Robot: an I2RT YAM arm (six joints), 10 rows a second.
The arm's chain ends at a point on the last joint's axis. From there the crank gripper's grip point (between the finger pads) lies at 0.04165 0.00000 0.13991 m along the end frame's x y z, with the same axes.
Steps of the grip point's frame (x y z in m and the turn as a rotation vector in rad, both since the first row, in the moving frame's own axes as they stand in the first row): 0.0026 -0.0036 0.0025 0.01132 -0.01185 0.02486; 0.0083 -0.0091 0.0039 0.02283 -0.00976 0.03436; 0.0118 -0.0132 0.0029 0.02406 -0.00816 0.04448; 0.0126 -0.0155 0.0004 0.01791 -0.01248 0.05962; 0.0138 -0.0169 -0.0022 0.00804 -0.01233 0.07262; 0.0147 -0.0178 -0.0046 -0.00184 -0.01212 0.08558; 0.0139 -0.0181 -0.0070 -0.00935 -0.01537 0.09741; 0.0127 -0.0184 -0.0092 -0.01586 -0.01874 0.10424; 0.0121 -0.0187 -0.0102 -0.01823 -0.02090 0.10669; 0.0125 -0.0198 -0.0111 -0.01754 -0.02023 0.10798; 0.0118 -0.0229 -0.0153 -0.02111 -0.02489 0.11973; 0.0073 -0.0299 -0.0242 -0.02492 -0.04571 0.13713
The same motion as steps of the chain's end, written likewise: 0.0043 -0.0030 0.0020 0.01132 -0.01185 0.02486; 0.0096 -0.0073 0.0035 0.02283 -0.00976 0.03436; 0.0129 -0.0117 0.0026 0.02406 -0.00816 0.04448; 0.0143 -0.0154 -0.0001 0.01791 -0.01248 0.05962; 0.0156 -0.0187 -0.0027 0.00804 -0.01233 0.07262; 0.0166 -0.0215 -0.0051 -0.00184 -0.01212 0.08558; 0.0163 -0.0234 -0.0076 -0.00935 -0.01537 0.09741; 0.0157 -0.0248 -0.0099 -0.01586 -0.01874 0.10424; 0.0154 -0.0255 -0.0110 -0.01823 -0.02090 0.10669; 0.0157 -0.0266 -0.0119 -0.01754 -0.02023 0.10798; 0.0158 -0.0306 -0.0162 -0.02111 -0.02489 0.11973; 0.0143 -0.0387 -0.0258 -0.02492 -0.04571 0.13713
